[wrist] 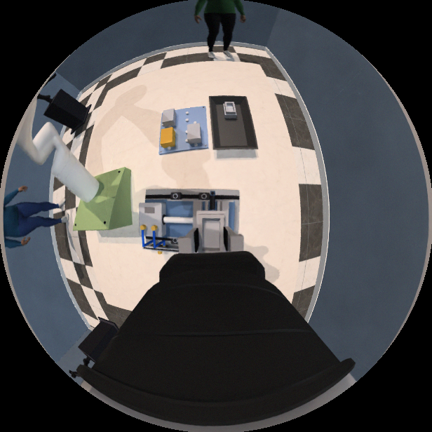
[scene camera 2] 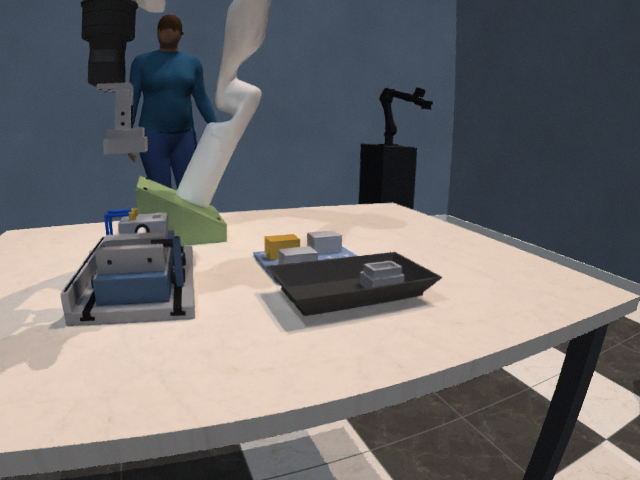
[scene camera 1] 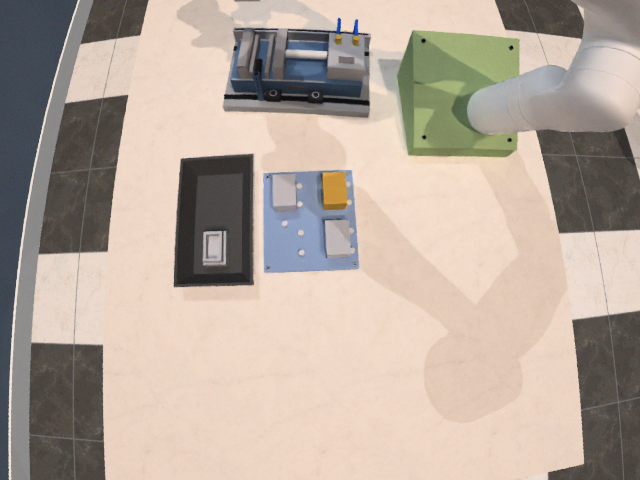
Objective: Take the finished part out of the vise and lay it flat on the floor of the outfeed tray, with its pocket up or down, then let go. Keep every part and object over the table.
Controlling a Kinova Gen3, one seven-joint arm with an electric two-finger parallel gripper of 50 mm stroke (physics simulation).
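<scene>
The finished part, a light grey block, is held level, high above the vise, with its pocket facing up. My gripper is shut on it, one finger at each side. The blue and grey vise stands at the back of the table in scene camera 1; a gap shows between its jaws. The black outfeed tray has sloping walls. The gripper and the held part do not show in scene camera 1.
Another grey pocketed part lies in the tray, pocket up. Beside the tray, a blue plate carries two grey blocks and a yellow block. The green arm base stands beside the vise.
</scene>
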